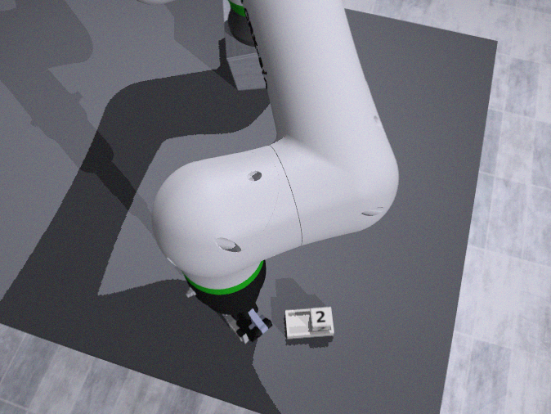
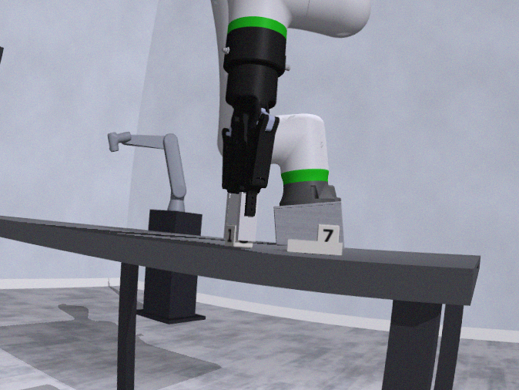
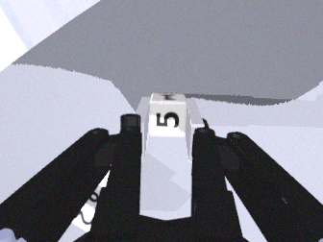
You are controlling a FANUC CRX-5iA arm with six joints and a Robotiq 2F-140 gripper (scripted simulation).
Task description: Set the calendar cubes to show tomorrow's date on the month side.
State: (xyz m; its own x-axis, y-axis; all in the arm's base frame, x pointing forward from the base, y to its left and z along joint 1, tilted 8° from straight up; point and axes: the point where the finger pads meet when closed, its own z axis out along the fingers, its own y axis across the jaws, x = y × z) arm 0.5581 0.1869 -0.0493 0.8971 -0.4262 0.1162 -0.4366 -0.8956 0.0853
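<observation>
Right now my hand is 30 mm above the cube. Also, from my hand: tray (100 mm to the left, 50 mm behind, 30 mm below).
</observation>
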